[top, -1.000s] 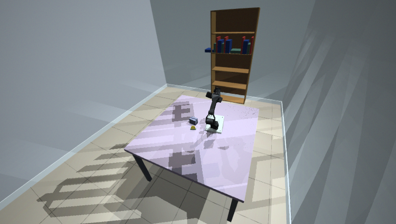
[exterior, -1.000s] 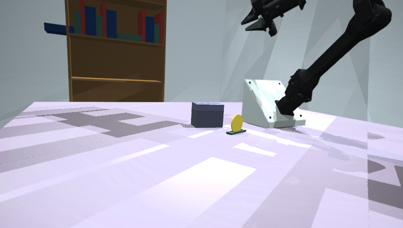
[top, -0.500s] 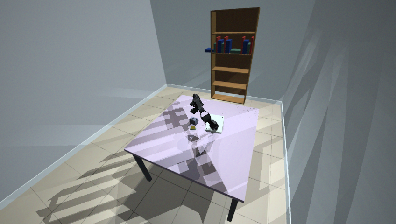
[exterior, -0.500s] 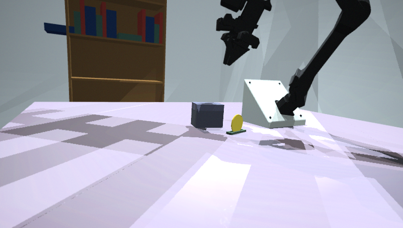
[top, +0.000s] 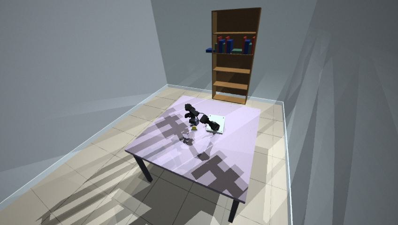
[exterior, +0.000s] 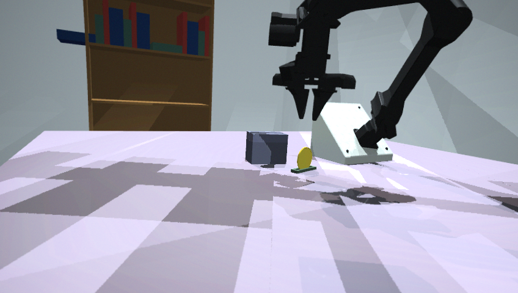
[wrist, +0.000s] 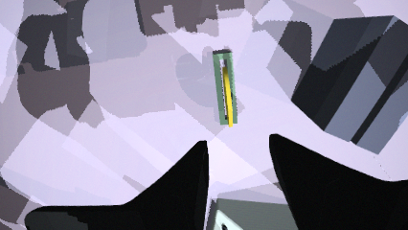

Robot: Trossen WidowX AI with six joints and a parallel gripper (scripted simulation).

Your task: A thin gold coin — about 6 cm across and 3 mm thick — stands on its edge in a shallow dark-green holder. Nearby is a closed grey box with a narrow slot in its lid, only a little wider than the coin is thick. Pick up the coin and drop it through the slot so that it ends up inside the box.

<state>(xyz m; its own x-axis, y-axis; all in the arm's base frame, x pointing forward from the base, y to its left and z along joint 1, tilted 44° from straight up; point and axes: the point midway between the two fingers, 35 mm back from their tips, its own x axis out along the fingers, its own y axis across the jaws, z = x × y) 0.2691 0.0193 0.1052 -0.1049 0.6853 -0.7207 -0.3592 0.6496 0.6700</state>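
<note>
Now: gripper tip 9 cm above the coin.
</note>
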